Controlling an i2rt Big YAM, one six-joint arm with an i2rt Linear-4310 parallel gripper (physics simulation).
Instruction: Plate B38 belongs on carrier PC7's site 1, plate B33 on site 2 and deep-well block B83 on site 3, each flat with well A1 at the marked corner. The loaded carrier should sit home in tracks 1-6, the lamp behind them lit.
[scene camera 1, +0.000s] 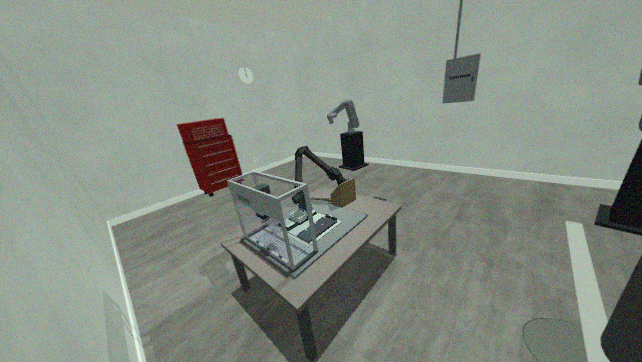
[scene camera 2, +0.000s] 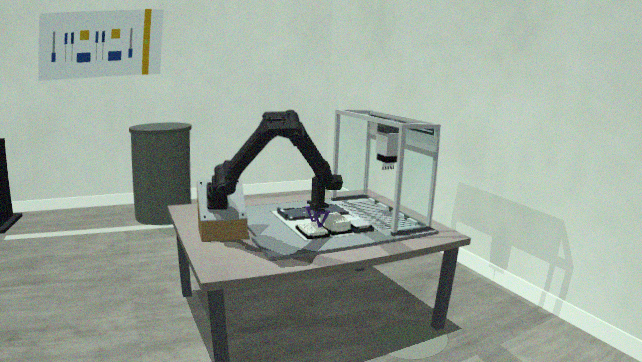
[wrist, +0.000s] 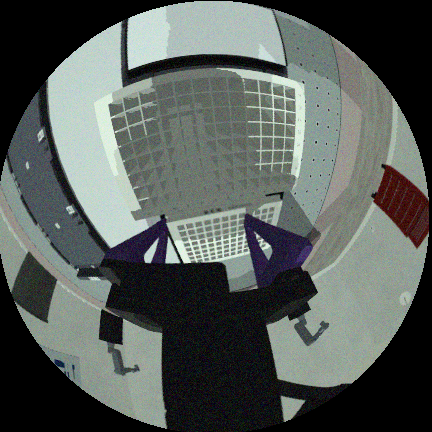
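Pixels of known places: gripper, between the fingertips: (scene camera 1: 306, 213) (scene camera 2: 316, 225) (wrist: 205, 220); arm's base, origin of its link: (scene camera 1: 343, 184) (scene camera 2: 216, 196).
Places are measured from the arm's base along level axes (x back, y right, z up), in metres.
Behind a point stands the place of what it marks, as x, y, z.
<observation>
My gripper (scene camera 2: 318, 223) {-0.424, 0.041, -0.131} (wrist: 205, 220) {-0.424, 0.041, -0.131} is open with nothing between its purple fingers. It is low over the row of labware, with the fingertips above the border between the white multi-well plate (scene camera 2: 311, 231) {-0.379, 0.118, -0.128} (wrist: 215, 239) {-0.395, 0.053, -0.129} and the taller deep-well block (scene camera 2: 339, 223) {-0.503, 0.104, -0.106} (wrist: 275, 125) {-0.519, 0.083, -0.110}. A flat pale plate (scene camera 2: 361, 224) {-0.615, 0.077, -0.127} (wrist: 210, 37) lies in a black holder on the block's other side. Plate labels and marked corners are not readable. The dark carrier (scene camera 1: 317, 229) {-0.490, -0.206, -0.142} (scene camera 2: 294, 213) {-0.376, -0.169, -0.142} (wrist: 32, 155) {-0.534, -0.173, -0.143} lies beside the row, apart from the tracks (scene camera 2: 367, 212) {-0.740, -0.156, -0.153}. No lit lamp can be made out.
A framed enclosure (scene camera 1: 295, 187) (scene camera 2: 400, 175) {-0.732, 0.178, 0.112} stands over the track deck, with a pipetting head (scene camera 2: 386, 145) {-0.782, -0.082, 0.192} hanging inside. The labware and carrier lie on a white mat (wrist: 75, 135) {-0.527, -0.091, -0.153} on a perforated grey board (wrist: 320, 115) {-0.556, 0.183, -0.153}. The arm base is on a wooden block (scene camera 1: 345, 194) {-0.056, -0.072, -0.058} (scene camera 2: 223, 230) {-0.019, 0.073, -0.123}.
</observation>
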